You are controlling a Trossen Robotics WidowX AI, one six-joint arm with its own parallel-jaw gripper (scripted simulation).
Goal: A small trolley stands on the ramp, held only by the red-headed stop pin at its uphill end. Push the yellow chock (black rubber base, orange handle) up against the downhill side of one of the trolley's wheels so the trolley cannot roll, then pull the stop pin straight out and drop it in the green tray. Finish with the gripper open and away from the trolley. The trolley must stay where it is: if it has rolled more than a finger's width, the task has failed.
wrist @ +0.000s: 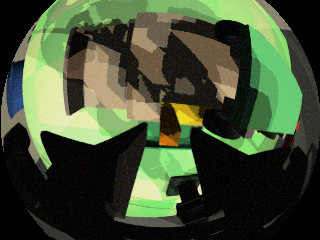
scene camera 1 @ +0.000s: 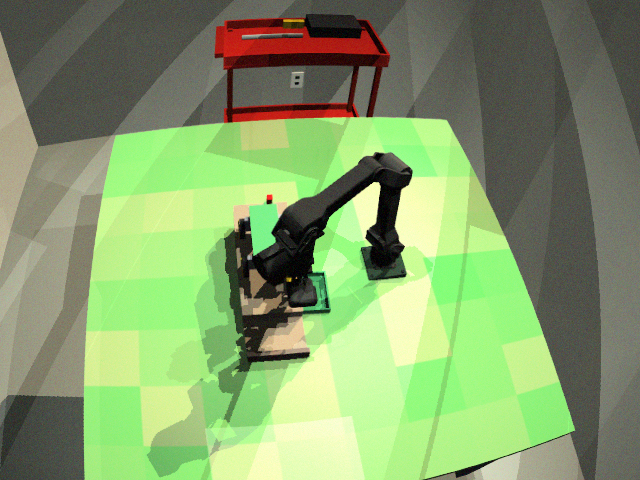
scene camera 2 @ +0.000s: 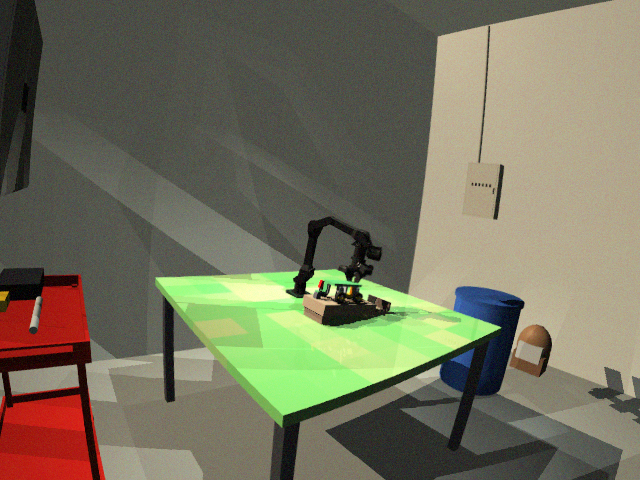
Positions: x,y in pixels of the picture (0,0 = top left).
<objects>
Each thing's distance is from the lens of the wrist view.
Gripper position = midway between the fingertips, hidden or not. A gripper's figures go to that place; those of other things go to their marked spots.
my gripper (wrist: pixel 169 130): 0.10 m
trolley (wrist: pixel 268 100): 0.09 m
</objects>
